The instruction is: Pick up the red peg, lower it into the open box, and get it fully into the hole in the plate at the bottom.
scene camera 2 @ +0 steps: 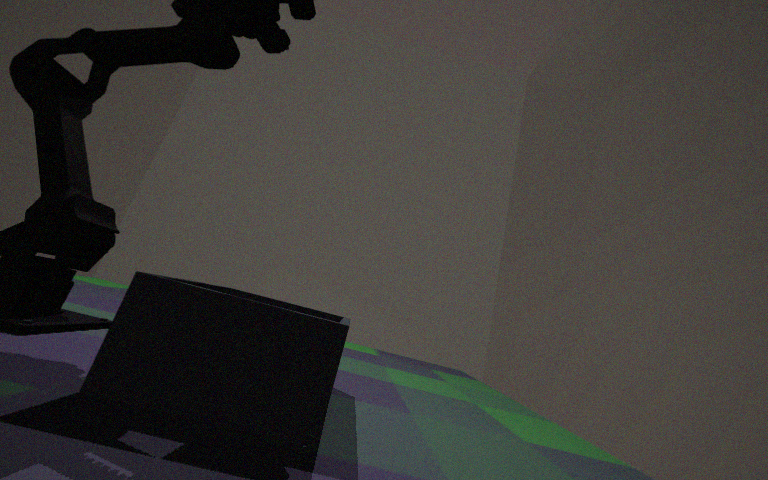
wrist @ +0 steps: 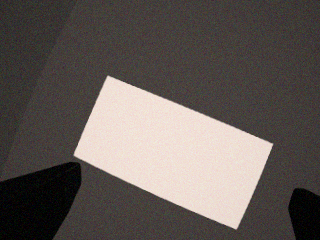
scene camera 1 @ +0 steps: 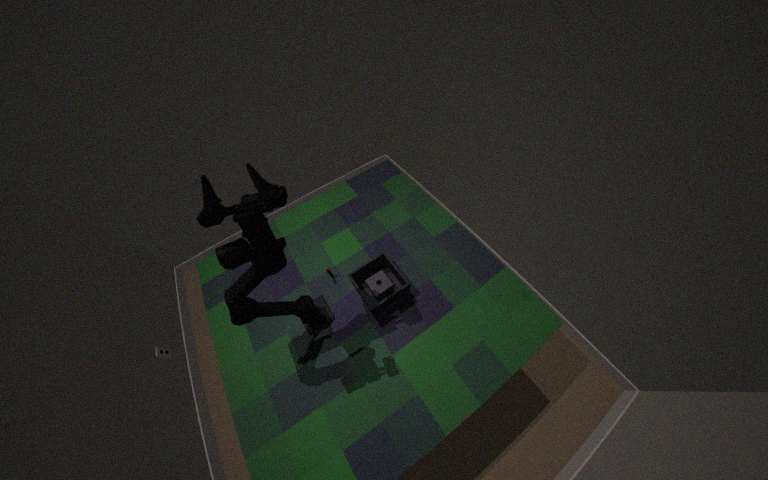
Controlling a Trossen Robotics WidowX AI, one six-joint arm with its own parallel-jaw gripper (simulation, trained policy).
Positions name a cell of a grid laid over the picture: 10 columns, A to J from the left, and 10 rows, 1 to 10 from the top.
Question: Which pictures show the dark box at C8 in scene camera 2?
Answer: Scene camera 2 and scene camera 1 only.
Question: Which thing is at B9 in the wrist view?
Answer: My gripper.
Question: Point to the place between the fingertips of my gripper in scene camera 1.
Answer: C4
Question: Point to a dark box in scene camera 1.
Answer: At E6
